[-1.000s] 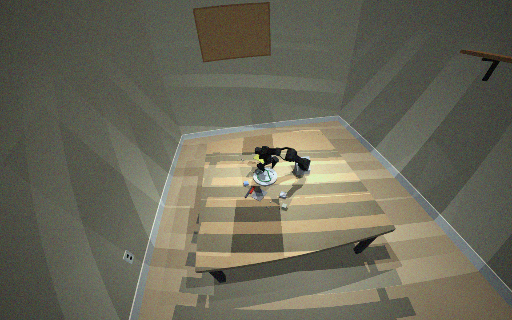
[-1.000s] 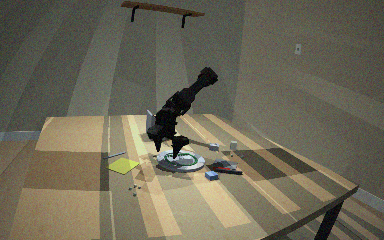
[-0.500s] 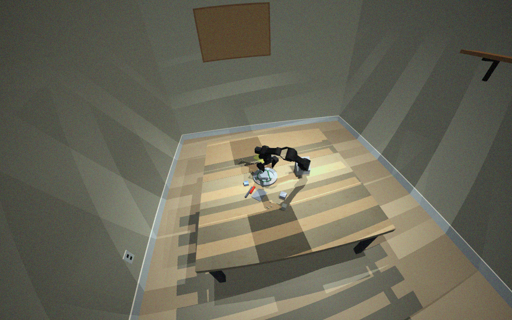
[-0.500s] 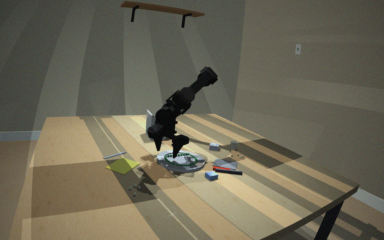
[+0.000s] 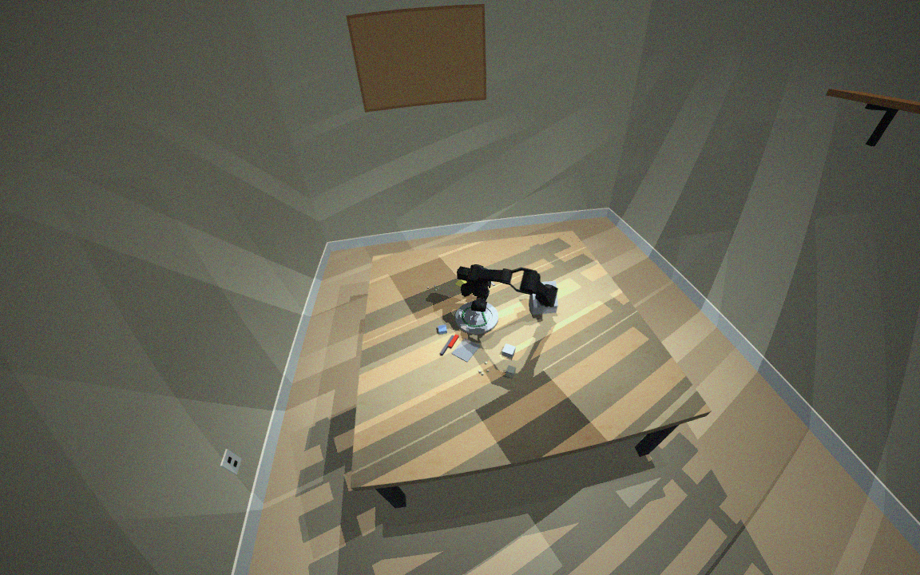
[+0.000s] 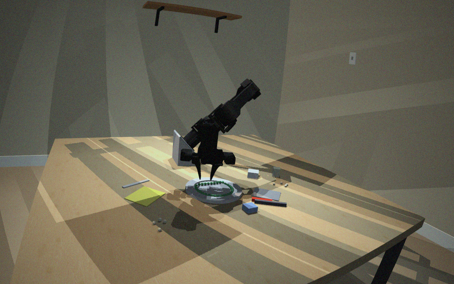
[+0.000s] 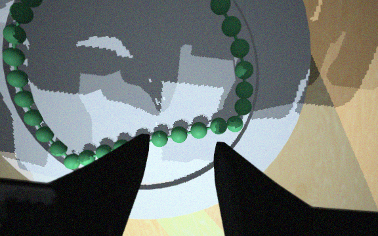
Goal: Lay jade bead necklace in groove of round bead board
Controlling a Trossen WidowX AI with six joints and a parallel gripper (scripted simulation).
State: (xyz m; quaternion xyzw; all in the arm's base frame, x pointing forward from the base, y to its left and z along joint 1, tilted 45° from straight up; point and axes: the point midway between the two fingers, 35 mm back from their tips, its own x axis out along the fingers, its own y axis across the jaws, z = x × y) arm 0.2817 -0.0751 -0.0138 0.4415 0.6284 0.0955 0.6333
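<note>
My gripper tip is now 30 mm short of the round grey bead board, 20 mm to the right of it and 30 mm above it. The rest, counted from my gripper tip: grey plate 130 mm ahead, 190 mm to the left, 30 mm below; blue block 200 mm ahead, 50 mm to the left, 30 mm below; red and black pen 180 mm ahead, 140 mm to the left, 30 mm below.
</note>
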